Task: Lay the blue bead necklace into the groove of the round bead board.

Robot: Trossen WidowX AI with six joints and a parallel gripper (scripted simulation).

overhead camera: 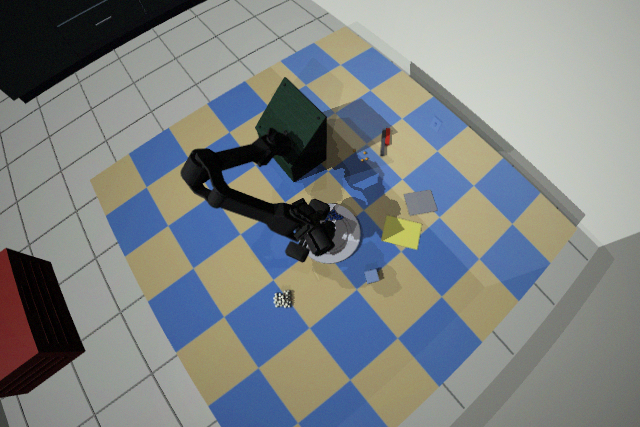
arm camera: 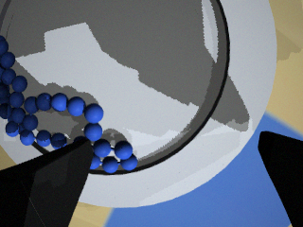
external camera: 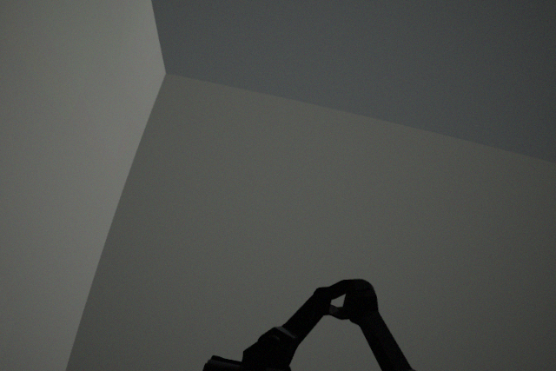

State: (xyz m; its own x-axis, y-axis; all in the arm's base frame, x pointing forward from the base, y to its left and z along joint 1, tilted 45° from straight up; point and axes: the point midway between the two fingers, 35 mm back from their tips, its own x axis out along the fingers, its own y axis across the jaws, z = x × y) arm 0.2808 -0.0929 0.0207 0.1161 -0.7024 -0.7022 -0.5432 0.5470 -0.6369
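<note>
The round white bead board is 2 cm ahead of my gripper tip, 6 cm to the left of it and 1 cm below it. Round my gripper tip: small blue cube: 21 cm ahead, 10 cm to the left, 1 cm below; grey square: 9 cm ahead, 38 cm to the left, 2 cm below; yellow pad: 14 cm ahead, 26 cm to the left, 2 cm below.
</note>
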